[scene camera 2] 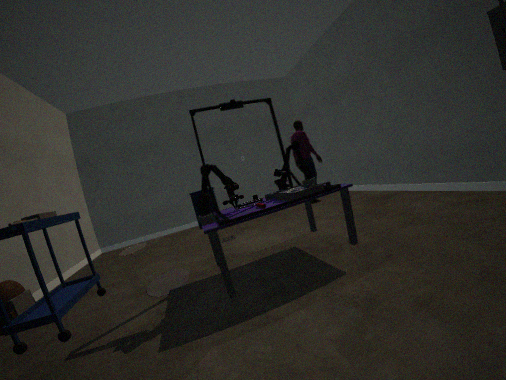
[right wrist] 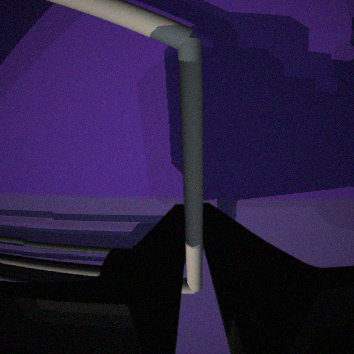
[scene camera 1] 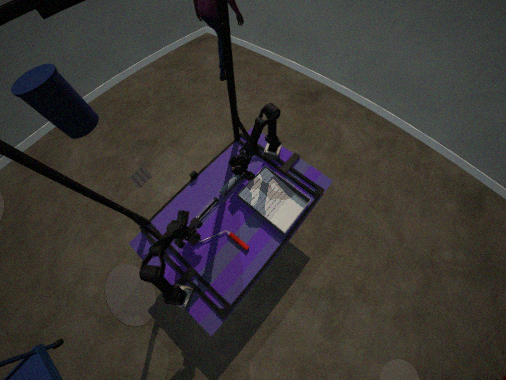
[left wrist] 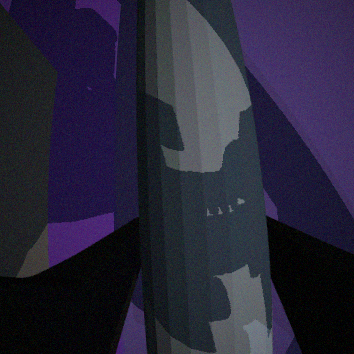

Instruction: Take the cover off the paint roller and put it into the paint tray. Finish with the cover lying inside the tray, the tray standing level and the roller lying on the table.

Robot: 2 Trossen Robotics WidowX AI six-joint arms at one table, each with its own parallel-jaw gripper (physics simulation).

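Places are measured from the left arm's base along level axes (x back, y right, z up), in centimetres.
Pixels of known places: left gripper, fingertip midpoint: (scene camera 1: 238, 177) (left wrist: 200, 224); right gripper, fingertip midpoint: (scene camera 2: 236, 209) (right wrist: 191, 211); left arm's base, link origin: (scene camera 2: 308, 179) (scene camera 1: 272, 148); right arm's base, link origin: (scene camera 2: 205, 214) (scene camera 1: 180, 296).
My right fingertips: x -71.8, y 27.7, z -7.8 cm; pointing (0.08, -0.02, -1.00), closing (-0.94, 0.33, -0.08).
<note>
Ahead of a thing's pixels: the offset from my right fingertips to its middle. "*": to the spot under its first point. Level surfaces: height alone.
The grey roller cover {dx +41.2, dy -10.5, dz +2.1 cm} (scene camera 1: 230, 185) (left wrist: 200, 125) is clamped in my left gripper (scene camera 1: 242, 174) (left wrist: 200, 224) (scene camera 2: 281, 178), left of the tray in scene camera 1. It is off the roller, whose bare wire cage {* dx +15.5, dy -3.1, dz +1.8 cm} (scene camera 1: 207, 212) (right wrist: 55, 252) shows a small gap from the cover's end. The roller's metal rod {* dx +3.2, dy -12.7, dz +1.2 cm} (scene camera 1: 213, 236) (right wrist: 192, 125) is clamped in my right gripper (scene camera 1: 194, 235) (right wrist: 191, 211) (scene camera 2: 233, 200). Its red handle {* dx +5.7, dy -28.0, dz +2.2 cm} (scene camera 1: 238, 241) (scene camera 2: 260, 205) points away from that gripper; its height over the table is unclear. The paint tray {dx +38.5, dy -39.3, dz +2.2 cm} (scene camera 1: 287, 212) sits level on the table.
The purple table {dz -1.0 cm} (scene camera 1: 235, 272) has a dark gantry post (scene camera 1: 232, 100) at its back. A blue cylinder (scene camera 1: 60, 102) and a person (scene camera 2: 302, 150) are beyond it. A blue cart (scene camera 2: 60, 302) stands off to the left.
</note>
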